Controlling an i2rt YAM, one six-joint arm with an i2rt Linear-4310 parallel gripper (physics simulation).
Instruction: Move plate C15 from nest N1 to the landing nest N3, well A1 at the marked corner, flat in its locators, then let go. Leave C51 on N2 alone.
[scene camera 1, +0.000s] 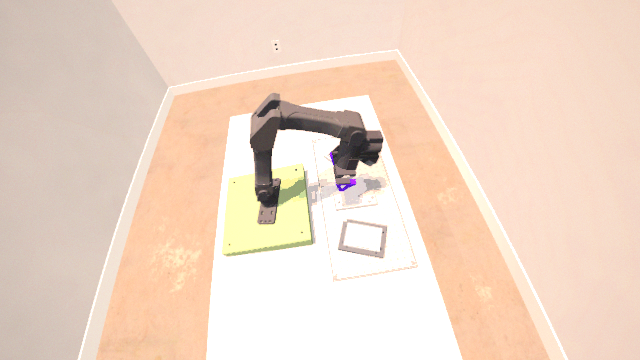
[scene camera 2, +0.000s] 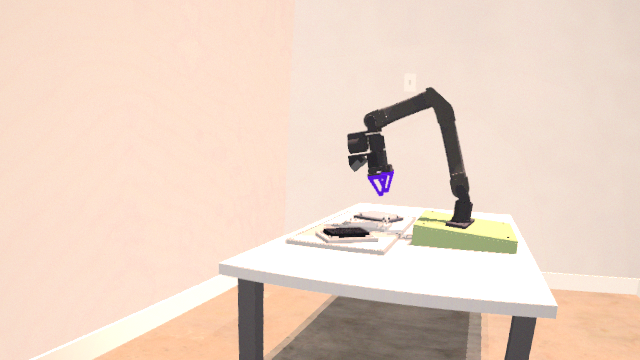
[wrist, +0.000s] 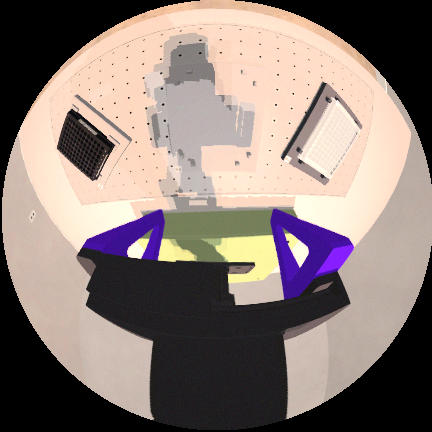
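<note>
A white plate (scene camera 1: 364, 237) (wrist: 331, 137) lies in a dark frame nest (scene camera 1: 343, 235) (wrist: 314, 112). A black plate (scene camera 2: 346, 232) (wrist: 85, 145) lies in a light nest (scene camera 2: 350, 239) (wrist: 104, 120) at the board's other end; the arm hides it in scene camera 1. The middle nest (scene camera 1: 356, 205) (wrist: 227, 162) is pale, with small locators and no plate. I cannot read the labels C15, C51, N1, N2 or N3, nor make out the marked corner. My gripper (scene camera 1: 340, 172) (scene camera 2: 381, 194) (wrist: 217, 214) is open and empty, high above the board near the middle nest, apart from both plates.
A pale perforated board (scene camera 1: 400, 252) (wrist: 285, 57) carries the nests on the white table (scene camera 1: 275, 310) (scene camera 2: 450, 272). A green block (scene camera 1: 245, 235) (scene camera 2: 460, 240) (wrist: 250, 250) under the arm's base stands beside the board. The arm's shadow falls across the middle nest.
</note>
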